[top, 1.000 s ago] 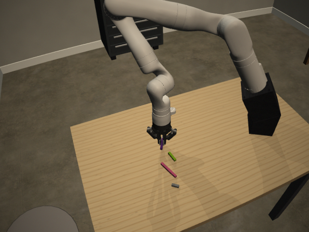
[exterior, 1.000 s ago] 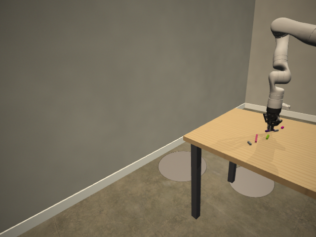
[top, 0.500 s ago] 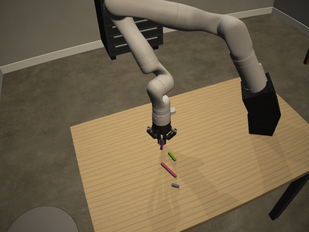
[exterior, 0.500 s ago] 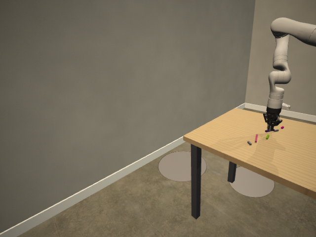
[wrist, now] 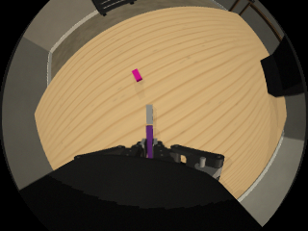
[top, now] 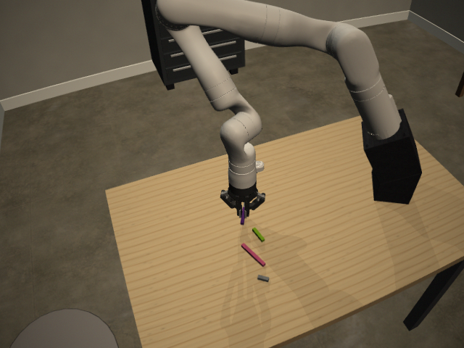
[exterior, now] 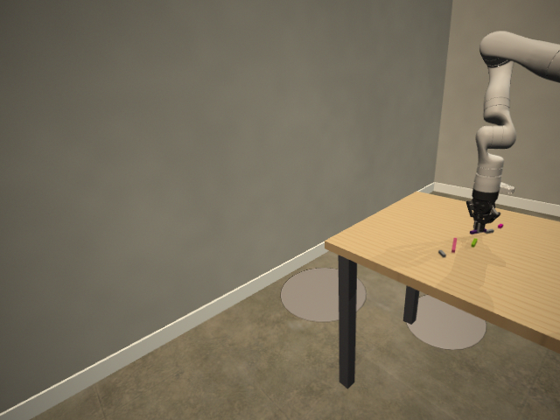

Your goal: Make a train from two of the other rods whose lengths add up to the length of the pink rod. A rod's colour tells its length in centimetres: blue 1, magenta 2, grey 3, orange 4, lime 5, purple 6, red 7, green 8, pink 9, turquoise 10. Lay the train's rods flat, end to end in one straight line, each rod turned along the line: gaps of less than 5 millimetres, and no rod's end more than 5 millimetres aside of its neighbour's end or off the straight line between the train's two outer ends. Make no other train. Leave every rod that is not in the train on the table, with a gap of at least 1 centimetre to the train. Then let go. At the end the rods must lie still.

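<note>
Now: the purple rod 20 mm below my hand. The rest, counted from my hand: magenta rod: 90 mm to the right, 70 mm behind, 30 mm below; lime rod: 80 mm to the left, 30 mm below, 10 mm ahead; pink rod: 120 mm to the left, 60 mm ahead, 30 mm below.
</note>
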